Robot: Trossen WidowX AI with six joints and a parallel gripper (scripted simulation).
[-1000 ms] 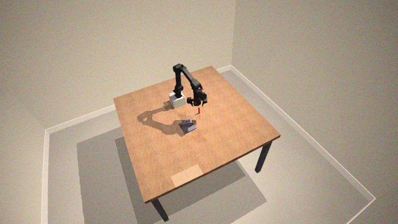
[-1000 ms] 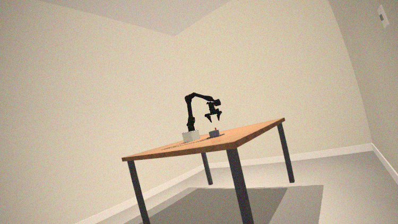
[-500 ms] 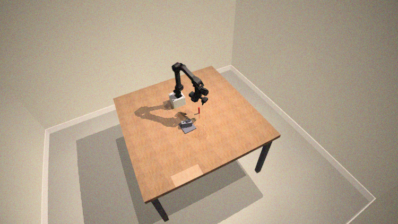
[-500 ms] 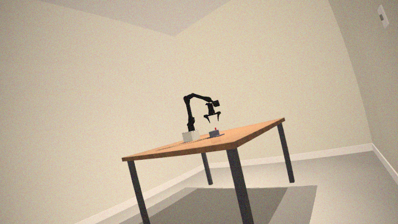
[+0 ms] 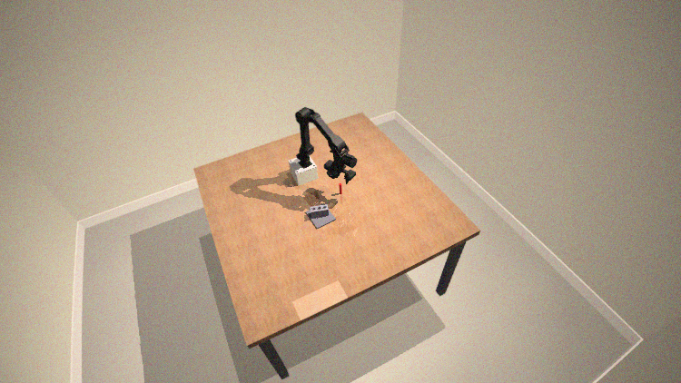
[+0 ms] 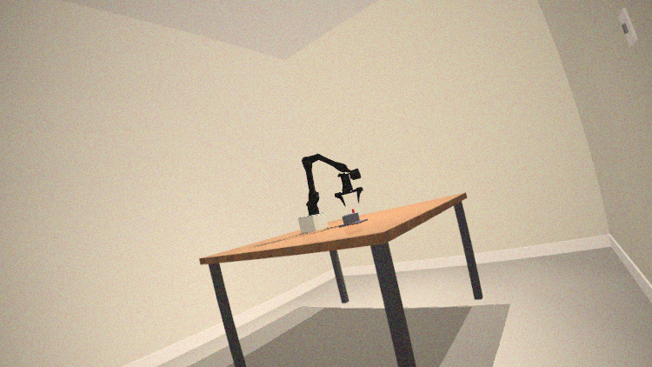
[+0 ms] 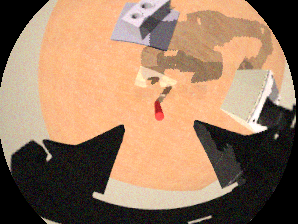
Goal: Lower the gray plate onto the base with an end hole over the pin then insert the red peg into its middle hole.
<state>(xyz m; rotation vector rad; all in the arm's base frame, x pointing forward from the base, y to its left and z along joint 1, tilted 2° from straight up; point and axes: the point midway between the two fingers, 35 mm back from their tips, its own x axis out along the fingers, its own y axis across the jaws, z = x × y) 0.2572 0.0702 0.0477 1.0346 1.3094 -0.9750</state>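
Now: gripper tip 70 mm above the red peg. From my gripper tip the other things lie so: gray plate (60 mm ahead, 190 mm to the right, 60 mm below); base (70 mm ahead, 180 mm to the right, 100 mm below).
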